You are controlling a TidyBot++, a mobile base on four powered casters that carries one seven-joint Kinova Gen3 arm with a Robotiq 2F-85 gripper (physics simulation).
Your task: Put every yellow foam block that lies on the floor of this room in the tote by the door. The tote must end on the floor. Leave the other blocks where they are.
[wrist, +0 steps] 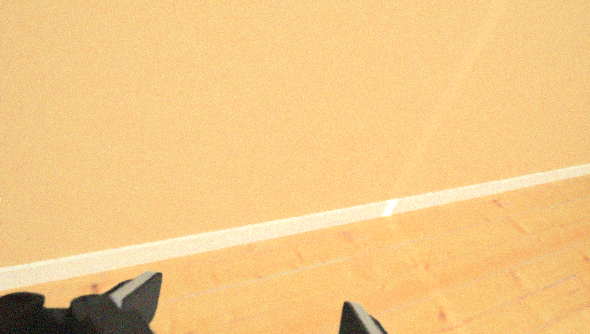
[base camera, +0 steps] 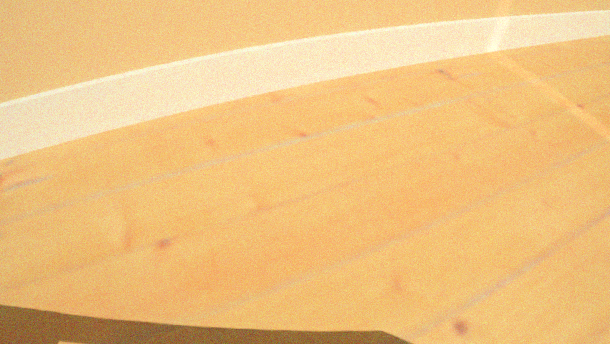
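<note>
My gripper is open, with its two dark fingertips wide apart at the bottom of the wrist view and no object between them. It is above the wooden floor, close to a wall. No yellow foam block, no block of another colour and no tote shows in the base camera view or the wrist view.
A plain tan wall with a white baseboard runs across both views, rising to the right. A bright strip of light crosses the baseboard. A dark brown shape shows along the bottom edge of the base camera view.
</note>
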